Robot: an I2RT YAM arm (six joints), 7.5 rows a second.
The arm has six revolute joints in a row. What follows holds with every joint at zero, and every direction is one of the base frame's. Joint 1 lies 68 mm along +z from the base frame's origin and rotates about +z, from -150 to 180 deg. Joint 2 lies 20 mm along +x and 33.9 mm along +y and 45.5 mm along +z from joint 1 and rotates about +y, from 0 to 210 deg. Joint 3 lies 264 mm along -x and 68.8 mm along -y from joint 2 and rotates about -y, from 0 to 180 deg. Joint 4 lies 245 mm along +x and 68.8 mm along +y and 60 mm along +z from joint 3 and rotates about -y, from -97 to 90 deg. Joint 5 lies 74 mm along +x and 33.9 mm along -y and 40.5 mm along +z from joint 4 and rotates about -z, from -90 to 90 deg. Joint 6 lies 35.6 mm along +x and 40.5 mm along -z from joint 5 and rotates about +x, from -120 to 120 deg. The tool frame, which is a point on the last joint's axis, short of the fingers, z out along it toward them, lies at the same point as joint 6; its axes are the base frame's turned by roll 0, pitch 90 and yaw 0 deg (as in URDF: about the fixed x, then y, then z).
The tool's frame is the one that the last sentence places.
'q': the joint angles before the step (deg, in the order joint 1, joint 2, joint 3, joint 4, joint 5, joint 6). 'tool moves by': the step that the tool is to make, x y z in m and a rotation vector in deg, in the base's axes. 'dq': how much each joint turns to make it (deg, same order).
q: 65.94 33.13 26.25 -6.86 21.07 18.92
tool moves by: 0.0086 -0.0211 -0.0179 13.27 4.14 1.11
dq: -9.83 -7.67 -7.85 7.71 -12.47 8.28
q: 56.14 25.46 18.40 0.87 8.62 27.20
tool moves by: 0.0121 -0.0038 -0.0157 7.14 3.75 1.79
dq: -7.13 1.03 -4.79 8.79 -9.49 6.57
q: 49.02 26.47 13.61 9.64 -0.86 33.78
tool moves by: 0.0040 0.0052 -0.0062 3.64 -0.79 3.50
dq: -0.89 3.43 -2.60 9.38 -4.44 1.70
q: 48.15 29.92 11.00 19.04 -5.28 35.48
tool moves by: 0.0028 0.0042 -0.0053 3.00 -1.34 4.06
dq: -0.83 3.85 -2.26 9.39 -4.86 1.19
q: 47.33 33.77 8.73 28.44 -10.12 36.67
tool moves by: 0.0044 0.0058 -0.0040 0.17 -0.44 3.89
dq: -0.74 5.01 -0.47 5.93 -4.63 0.09
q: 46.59 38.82 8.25 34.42 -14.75 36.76
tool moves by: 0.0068 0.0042 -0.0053 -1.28 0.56 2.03
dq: -1.37 4.84 0.17 3.27 -3.42 -0.31
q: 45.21 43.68 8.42 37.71 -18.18 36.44
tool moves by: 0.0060 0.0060 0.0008 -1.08 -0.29 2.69
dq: -0.63 4.10 1.45 1.78 -3.36 -0.91
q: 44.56 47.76 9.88 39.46 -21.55 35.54
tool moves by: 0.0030 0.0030 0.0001 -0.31 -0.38 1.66
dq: -0.35 2.17 0.61 1.44 -2.02 -0.47
